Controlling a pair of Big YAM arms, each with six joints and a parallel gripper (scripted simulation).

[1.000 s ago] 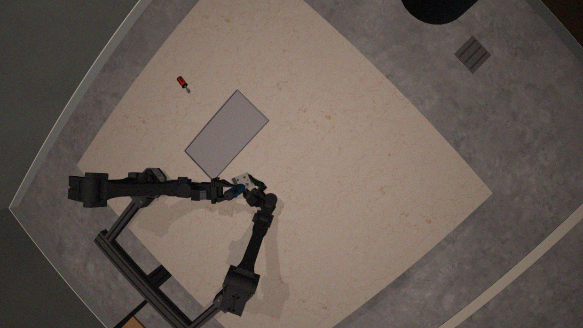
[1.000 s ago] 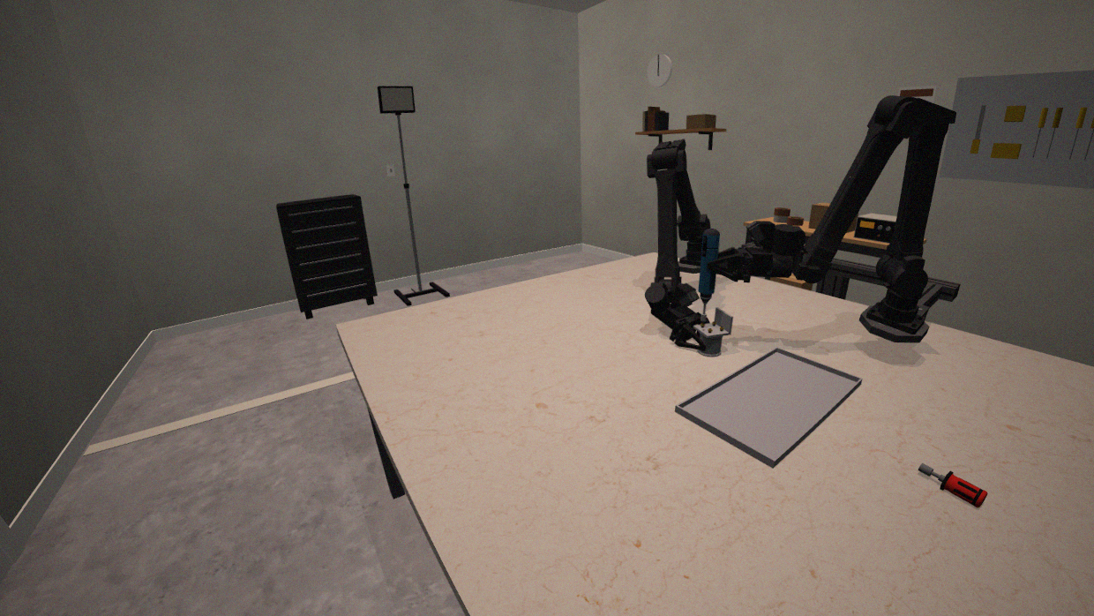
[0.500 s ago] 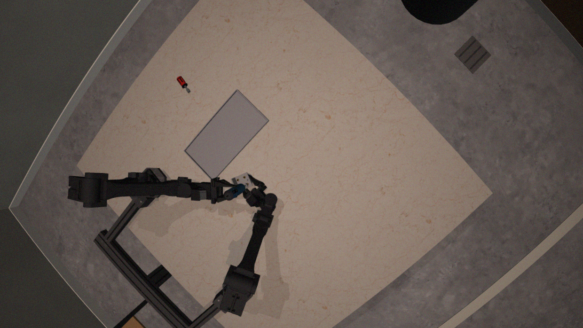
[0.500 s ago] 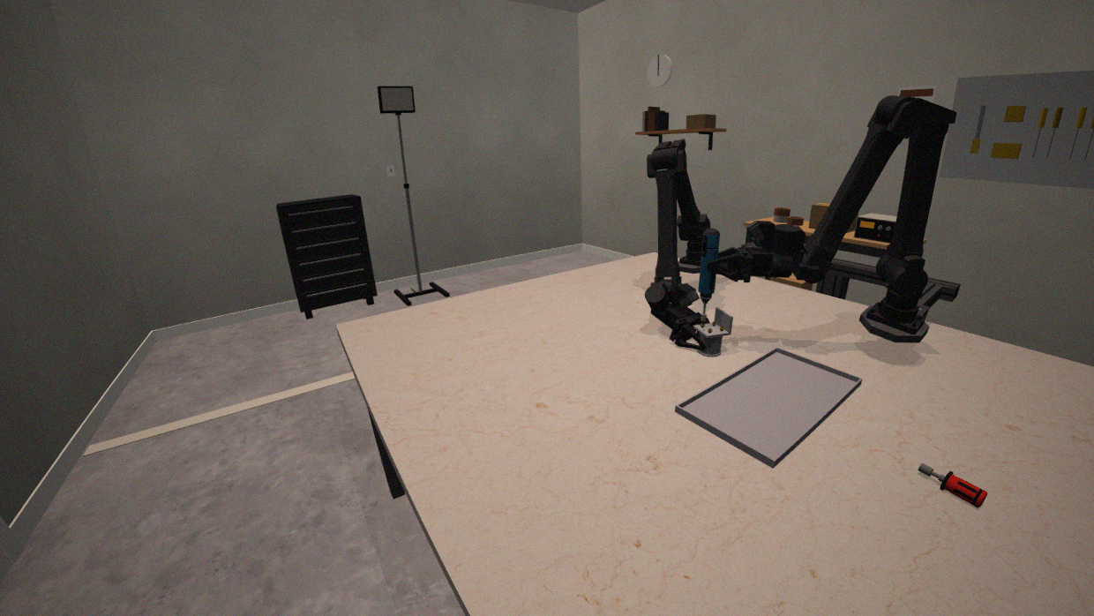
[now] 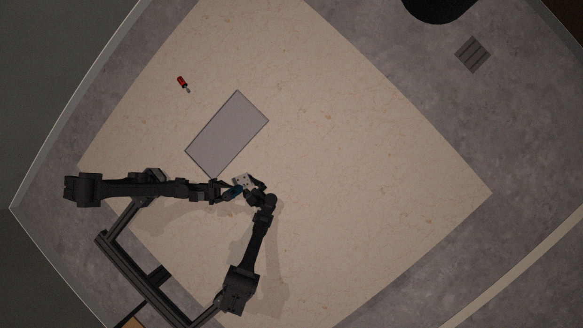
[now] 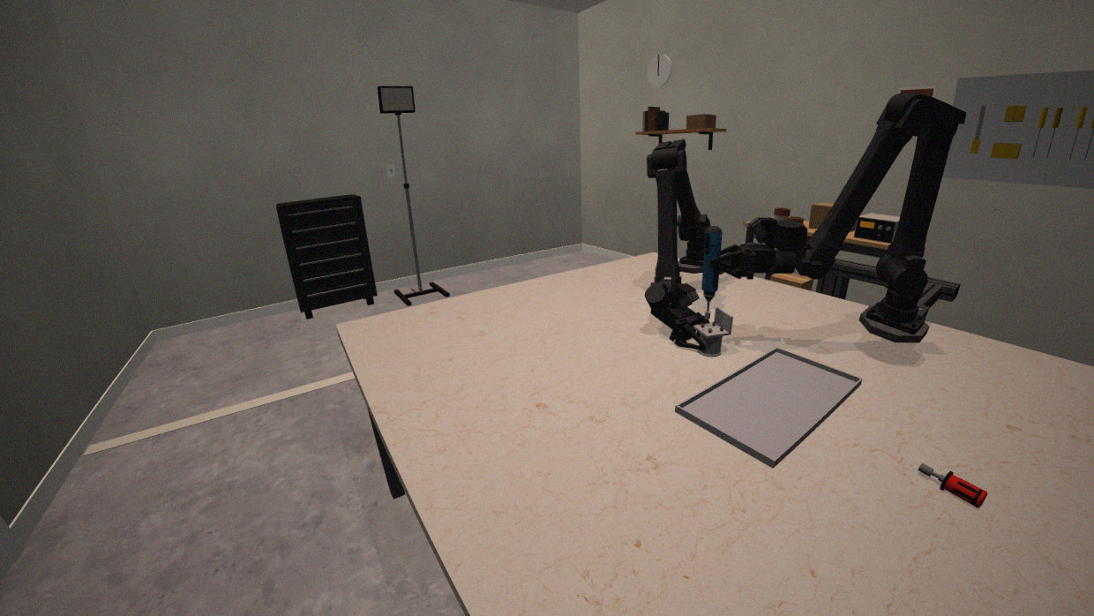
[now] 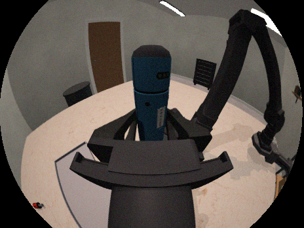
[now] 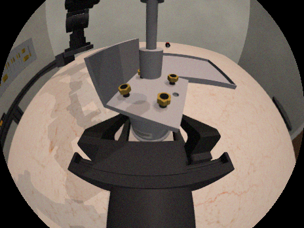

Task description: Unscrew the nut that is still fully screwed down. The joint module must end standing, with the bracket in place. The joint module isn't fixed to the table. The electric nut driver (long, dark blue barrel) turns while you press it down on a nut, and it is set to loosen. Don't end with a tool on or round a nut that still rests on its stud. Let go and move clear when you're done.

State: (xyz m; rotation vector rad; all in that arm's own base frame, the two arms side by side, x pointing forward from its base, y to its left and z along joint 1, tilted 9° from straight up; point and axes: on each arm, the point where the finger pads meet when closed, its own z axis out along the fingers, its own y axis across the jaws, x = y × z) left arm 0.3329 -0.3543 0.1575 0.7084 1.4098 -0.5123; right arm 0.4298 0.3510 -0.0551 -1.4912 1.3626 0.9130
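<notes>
My right hand is 10 mm below the joint module. Round my right hand: flat grey tray (50 mm ahead, 240 mm to the left, 20 mm below); then red-handled screwdriver (50 mm ahead, 580 mm to the left, 10 mm below); then grey bracket (50 mm above).
</notes>
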